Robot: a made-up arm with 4 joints.
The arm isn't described. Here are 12 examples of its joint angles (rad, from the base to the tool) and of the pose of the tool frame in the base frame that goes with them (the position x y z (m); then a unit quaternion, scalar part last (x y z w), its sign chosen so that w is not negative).
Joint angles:
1: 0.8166 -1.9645 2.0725 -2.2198
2: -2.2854 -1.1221 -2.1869 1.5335
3: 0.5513 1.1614 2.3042 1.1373
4: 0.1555 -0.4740 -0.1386 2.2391
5: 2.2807 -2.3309 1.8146 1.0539
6: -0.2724 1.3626 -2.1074 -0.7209
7: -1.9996 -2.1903 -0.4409 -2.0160
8: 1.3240 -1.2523 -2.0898 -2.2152
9: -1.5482 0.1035 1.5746 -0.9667
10: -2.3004 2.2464 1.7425 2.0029
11: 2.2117 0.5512 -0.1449 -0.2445
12: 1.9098 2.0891 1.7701 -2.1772
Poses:
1: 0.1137 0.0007 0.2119 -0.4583 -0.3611 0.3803 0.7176
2: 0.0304 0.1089 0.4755 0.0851 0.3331 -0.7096 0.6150
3: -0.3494 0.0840 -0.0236 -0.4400 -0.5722 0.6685 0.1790
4: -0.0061 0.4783 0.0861 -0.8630 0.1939 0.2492 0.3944
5: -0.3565 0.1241 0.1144 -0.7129 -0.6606 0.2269 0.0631
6: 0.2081 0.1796 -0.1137 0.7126 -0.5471 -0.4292 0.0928
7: 0.1846 0.4479 0.1438 0.8104 -0.1345 -0.1947 0.5359
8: -0.4706 0.0579 0.0875 -0.2458 -0.0004 -0.5390 0.8056
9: 0.4224 0.1448 -0.0150 -0.2388 -0.2362 0.6664 0.6657
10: 0.4189 0.1017 0.6667 -0.0357 -0.1515 0.6804 0.7161
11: -0.2521 0.2023 0.4407 0.0290 0.7247 -0.1382 0.6744
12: -0.6187 0.0858 0.0274 0.5267 0.6567 0.4077 0.3539
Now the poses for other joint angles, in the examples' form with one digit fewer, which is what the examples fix.
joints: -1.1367 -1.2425 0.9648 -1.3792
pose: -0.032 0.246 -0.074 0.582 0.331 0.328 0.667
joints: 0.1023 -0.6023 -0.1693 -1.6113
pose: -0.197 0.392 -0.165 0.654 0.181 -0.303 0.669
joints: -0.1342 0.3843 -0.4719 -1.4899
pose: 0.095 0.363 -0.271 0.681 -0.336 0.003 0.650
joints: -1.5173 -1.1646 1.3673 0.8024
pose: 0.059 0.157 0.234 -0.400 -0.368 0.519 0.659
